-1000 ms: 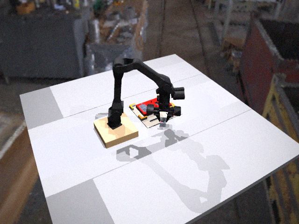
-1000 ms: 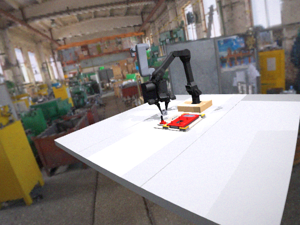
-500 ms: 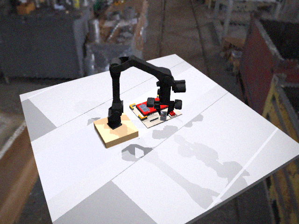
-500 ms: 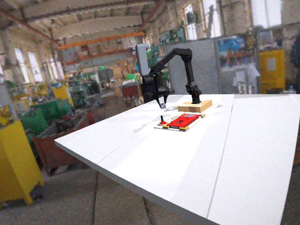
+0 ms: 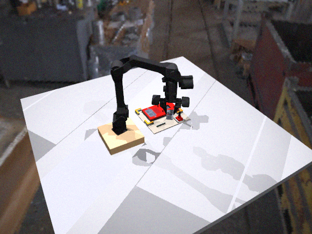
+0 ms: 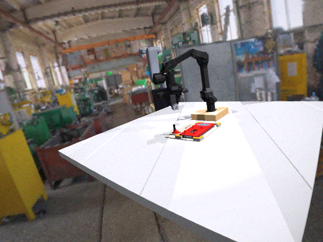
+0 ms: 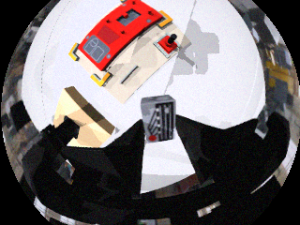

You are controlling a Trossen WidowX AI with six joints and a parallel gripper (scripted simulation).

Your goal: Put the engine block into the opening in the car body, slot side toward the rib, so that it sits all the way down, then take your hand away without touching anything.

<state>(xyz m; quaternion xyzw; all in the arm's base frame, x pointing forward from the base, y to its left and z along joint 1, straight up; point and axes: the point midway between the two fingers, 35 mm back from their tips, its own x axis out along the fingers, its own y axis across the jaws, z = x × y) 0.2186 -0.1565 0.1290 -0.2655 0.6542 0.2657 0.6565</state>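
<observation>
The black upright peg is 130 mm ahead of my gripper tip, 50 mm to the left of it and 100 mm below it. Round my gripper tip: grey engine block 10 mm below.
</observation>
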